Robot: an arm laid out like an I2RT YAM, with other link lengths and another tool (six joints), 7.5 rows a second.
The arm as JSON. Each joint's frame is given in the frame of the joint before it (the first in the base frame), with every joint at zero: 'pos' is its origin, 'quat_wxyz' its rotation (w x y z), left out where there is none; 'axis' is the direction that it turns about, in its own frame. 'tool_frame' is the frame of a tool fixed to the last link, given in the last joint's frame.
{
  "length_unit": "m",
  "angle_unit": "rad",
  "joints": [
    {
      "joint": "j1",
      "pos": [
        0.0,
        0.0,
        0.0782
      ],
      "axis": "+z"
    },
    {
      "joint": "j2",
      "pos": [
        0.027,
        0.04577,
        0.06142
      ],
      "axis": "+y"
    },
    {
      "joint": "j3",
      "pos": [
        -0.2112,
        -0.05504,
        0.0
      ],
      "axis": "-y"
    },
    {
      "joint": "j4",
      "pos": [
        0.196,
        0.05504,
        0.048
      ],
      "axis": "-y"
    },
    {
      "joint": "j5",
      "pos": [
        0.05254,
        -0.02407,
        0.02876
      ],
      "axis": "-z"
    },
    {
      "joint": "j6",
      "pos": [
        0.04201,
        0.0,
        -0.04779
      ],
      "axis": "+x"
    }
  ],
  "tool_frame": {
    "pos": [
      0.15,
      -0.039,
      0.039
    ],
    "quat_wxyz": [
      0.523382,
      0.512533,
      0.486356,
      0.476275
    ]
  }
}
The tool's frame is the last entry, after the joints.
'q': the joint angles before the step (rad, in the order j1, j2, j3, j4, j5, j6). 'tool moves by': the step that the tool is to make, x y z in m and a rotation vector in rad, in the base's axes. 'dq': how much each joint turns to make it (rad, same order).
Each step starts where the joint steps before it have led.
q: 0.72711, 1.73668, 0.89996, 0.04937, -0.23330, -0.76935
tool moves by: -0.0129, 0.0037, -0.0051, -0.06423, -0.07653, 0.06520
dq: 0.03874, -0.00953, -0.02977, 0.01416, 0.05182, -0.09048
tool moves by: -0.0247, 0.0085, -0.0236, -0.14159, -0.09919, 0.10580
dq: 0.09314, 0.03885, -0.02268, 0.01127, 0.11496, -0.12599
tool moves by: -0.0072, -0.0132, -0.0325, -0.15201, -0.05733, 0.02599
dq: 0.03708, 0.05594, -0.03125, 0.00609, 0.11625, -0.08095
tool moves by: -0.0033, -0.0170, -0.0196, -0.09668, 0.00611, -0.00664
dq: 0.00042, 0.02018, -0.01577, -0.04146, 0.04968, -0.02600
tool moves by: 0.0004, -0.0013, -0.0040, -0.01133, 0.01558, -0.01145
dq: -0.00056, 0.01487, 0.01372, -0.01863, 0.00146, 0.01199
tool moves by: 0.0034, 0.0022, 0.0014, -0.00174, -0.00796, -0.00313
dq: 0.00072, 0.00890, 0.01842, -0.00585, 0.00824, -0.00055
